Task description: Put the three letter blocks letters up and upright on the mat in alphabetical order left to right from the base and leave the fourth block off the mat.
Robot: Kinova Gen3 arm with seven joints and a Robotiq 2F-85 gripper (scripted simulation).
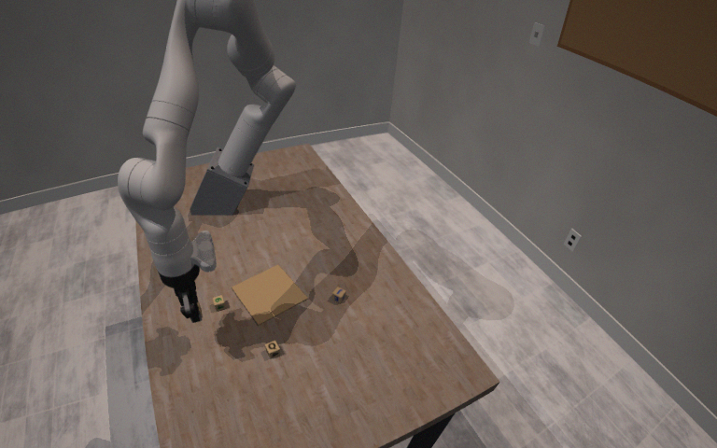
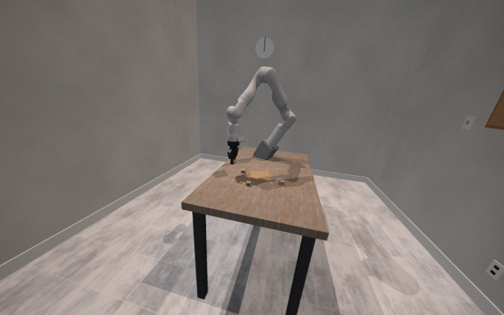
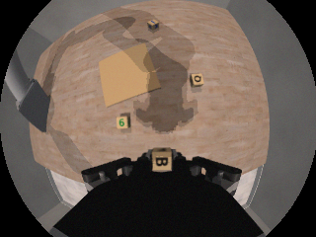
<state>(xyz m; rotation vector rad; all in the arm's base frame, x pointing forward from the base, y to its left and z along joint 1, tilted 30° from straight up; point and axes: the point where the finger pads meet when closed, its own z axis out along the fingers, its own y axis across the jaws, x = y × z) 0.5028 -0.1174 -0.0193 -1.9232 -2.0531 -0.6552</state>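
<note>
Right now my hand is 16 cm to the right of the tan mat, 11 cm past it and 11 cm above it. The rest, counted from my hand: block 15 cm to the left, 10 cm below, 7 cm ahead.
</note>
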